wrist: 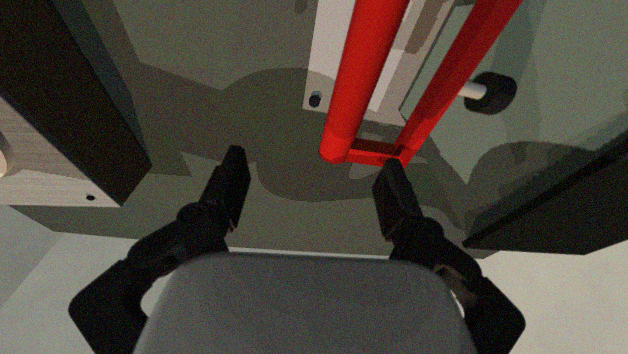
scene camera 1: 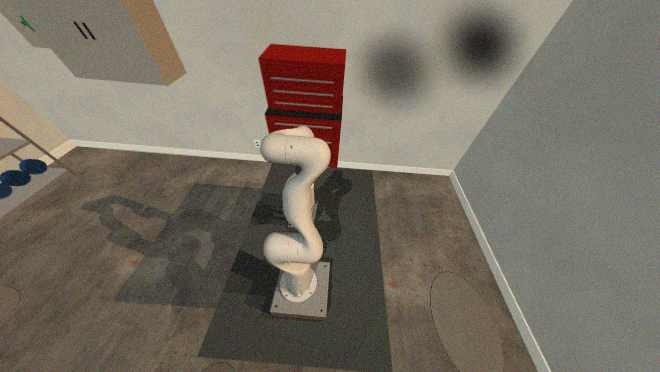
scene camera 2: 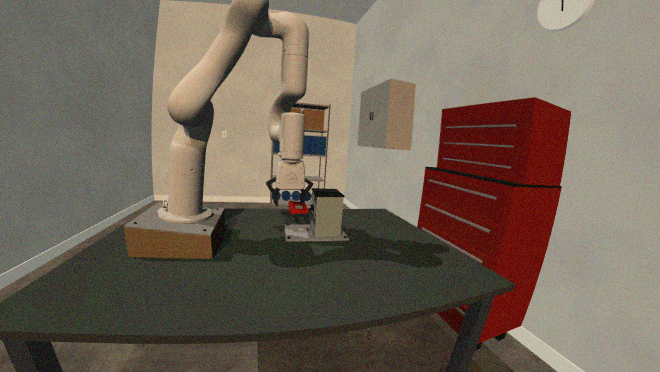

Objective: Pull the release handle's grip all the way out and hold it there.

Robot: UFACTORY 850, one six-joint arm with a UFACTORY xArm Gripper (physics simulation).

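Note:
The release handle is a red frame with a round grip bar (scene camera 2: 298,209) (wrist: 364,70). It stands out on the robot's side of a pale box housing (scene camera 2: 328,216), above a light base plate (scene camera 2: 295,232) (wrist: 327,37). My gripper (scene camera 2: 289,202) (wrist: 314,168) is open and empty, pointing down beside the handle. In the wrist view, the grip's near end lies above the gap between the fingertips, towards the right finger, whose tip overlaps the frame's corner. Contact there cannot be told. In scene camera 1 the arm hides the handle and gripper.
A black knob (wrist: 492,93) on a pale stem is right of the handle. The robot's base block (scene camera 2: 170,242) (wrist: 55,190) stands on the dark green table (scene camera 2: 260,295). A red tool cabinet (scene camera 1: 305,70) (scene camera 2: 487,140) stands by the wall.

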